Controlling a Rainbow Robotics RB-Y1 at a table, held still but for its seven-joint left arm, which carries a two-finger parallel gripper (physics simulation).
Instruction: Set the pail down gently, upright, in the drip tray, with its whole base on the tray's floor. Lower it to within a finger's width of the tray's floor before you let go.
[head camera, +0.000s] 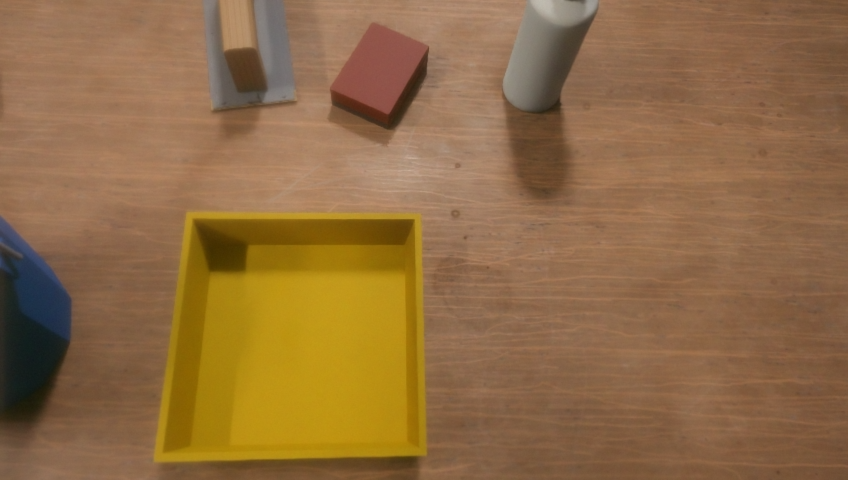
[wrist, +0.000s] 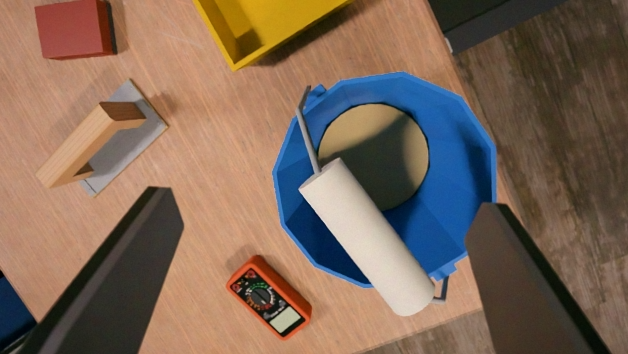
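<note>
A blue pail (head camera: 44, 303) (wrist: 452, 150) stands upright on the wooden table, left of the drip tray in the head view, where only part of it shows. Its wire bail with a thick cream grip (wrist: 370, 240) is raised over the opening. A tan disc shows at the pail's bottom. The square yellow drip tray (head camera: 420, 333) (wrist: 225, 30) is empty, and a corner of it shows at the top of the wrist view. My gripper (wrist: 330, 207) is open, its fingers wide apart on either side of the grip, touching nothing. It does not show in the head view.
A red block (head camera: 380, 71) (wrist: 72, 30) and a wooden-handled trowel (head camera: 243, 65) (wrist: 120, 145) lie behind the tray. A grey bottle (head camera: 547, 59) stands at the back. An orange multimeter (wrist: 270, 297) lies near the pail. The table edge is close to the pail.
</note>
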